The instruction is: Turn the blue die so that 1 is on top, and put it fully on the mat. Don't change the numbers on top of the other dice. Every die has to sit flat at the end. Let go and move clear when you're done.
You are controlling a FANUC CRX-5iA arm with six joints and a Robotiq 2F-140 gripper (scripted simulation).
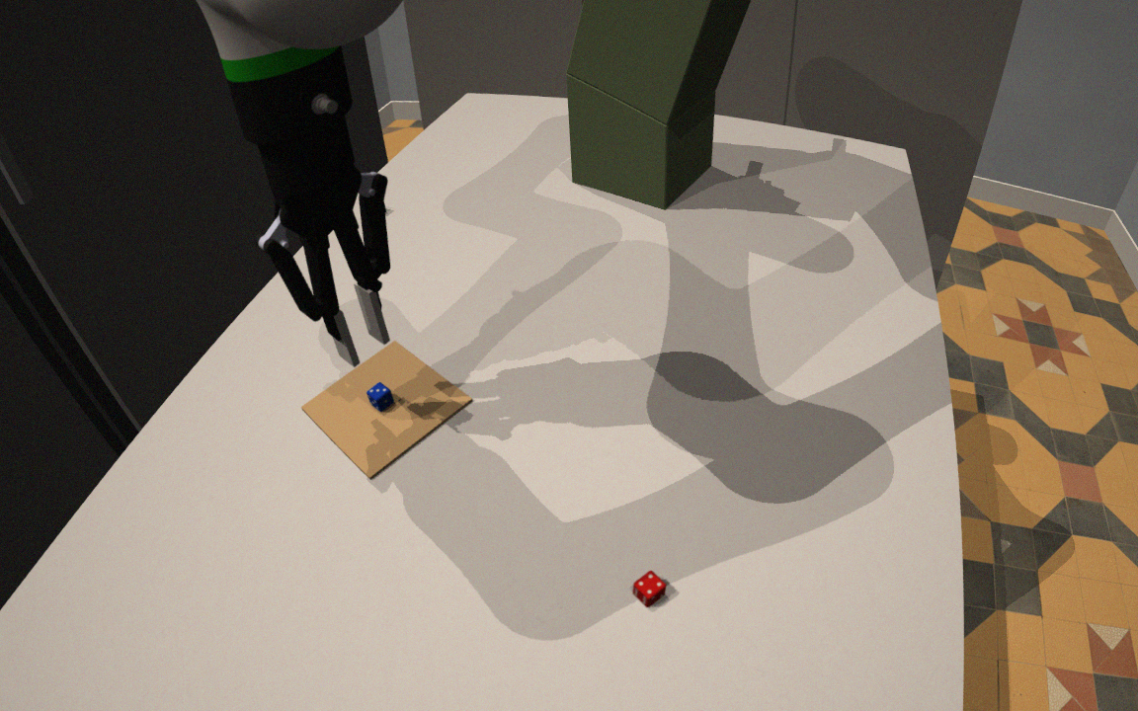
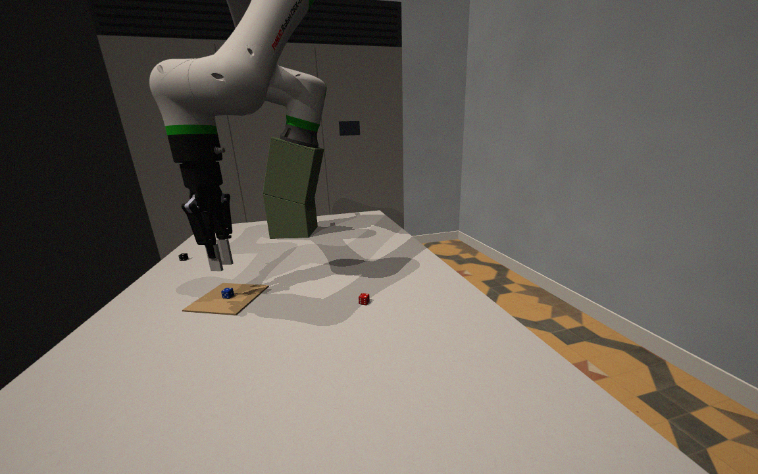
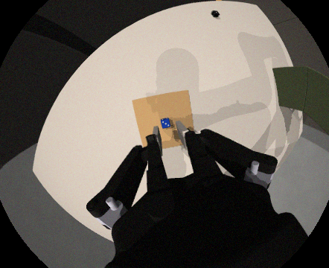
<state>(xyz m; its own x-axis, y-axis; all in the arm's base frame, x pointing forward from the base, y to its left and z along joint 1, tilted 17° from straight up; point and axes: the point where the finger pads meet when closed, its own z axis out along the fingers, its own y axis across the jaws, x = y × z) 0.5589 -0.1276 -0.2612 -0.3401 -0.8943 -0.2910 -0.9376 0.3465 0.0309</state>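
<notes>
Right now the blue die is 10 cm below my hand. Also, from my hand: mat 11 cm below; red die 33 cm to the left, 12 cm ahead, 11 cm below; black die 34 cm behind, 23 cm to the right, 11 cm below.
</notes>
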